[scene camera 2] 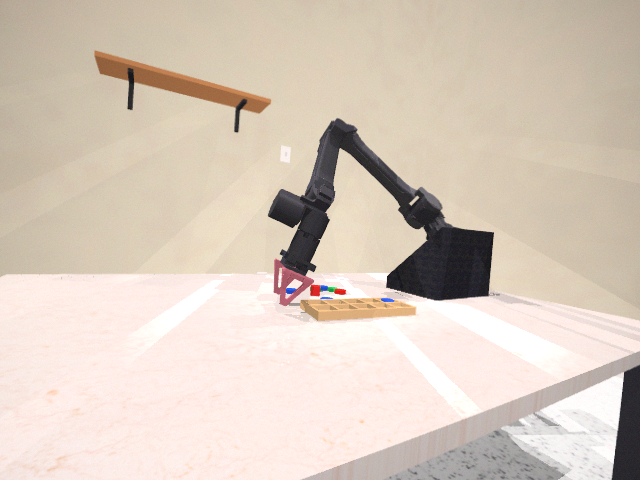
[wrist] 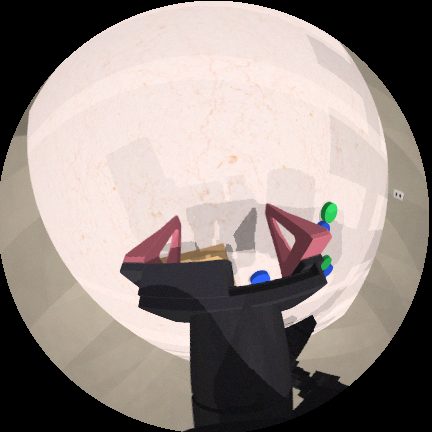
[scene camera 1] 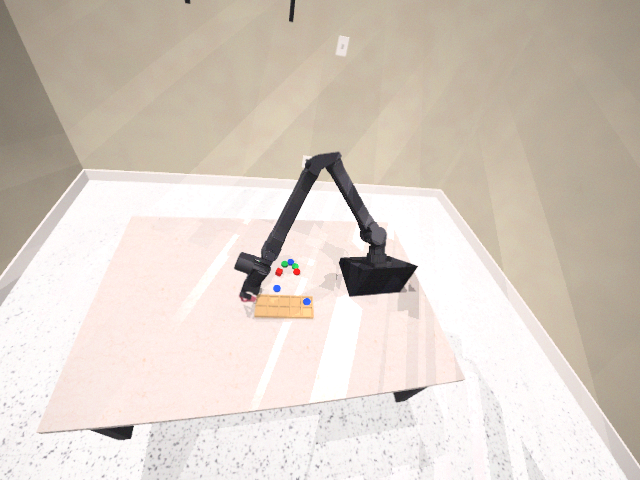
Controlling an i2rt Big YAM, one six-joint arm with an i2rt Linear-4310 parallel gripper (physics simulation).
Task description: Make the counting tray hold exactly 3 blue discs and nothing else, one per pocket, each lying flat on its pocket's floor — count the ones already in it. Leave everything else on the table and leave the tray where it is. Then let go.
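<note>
The wooden counting tray [scene camera 1: 283,316] [scene camera 2: 361,312] holds one blue disc [scene camera 1: 306,301] [scene camera 2: 387,299] in a back-row pocket near its right end. A second blue disc [scene camera 1: 277,288] [scene camera 2: 326,298] [wrist: 260,278] lies on the table just behind the tray. A third blue disc [scene camera 1: 290,261] [scene camera 2: 324,287] lies further back among green and red pieces. A fourth blue disc [scene camera 2: 291,290] [wrist: 324,227] lies behind the gripper and is hidden in scene camera 1. My gripper [scene camera 1: 248,297] [scene camera 2: 280,298] [wrist: 222,213] is open and empty, low over the table beside the tray's left end.
A red block [scene camera 1: 279,271] [scene camera 2: 314,290], a red disc [scene camera 1: 296,271] [scene camera 2: 340,291] and green discs [scene camera 1: 284,264] [scene camera 1: 295,266] are behind the tray. Another green disc [wrist: 329,212] shows in the wrist view. The black arm base [scene camera 1: 377,277] [scene camera 2: 454,263] stands to the right.
</note>
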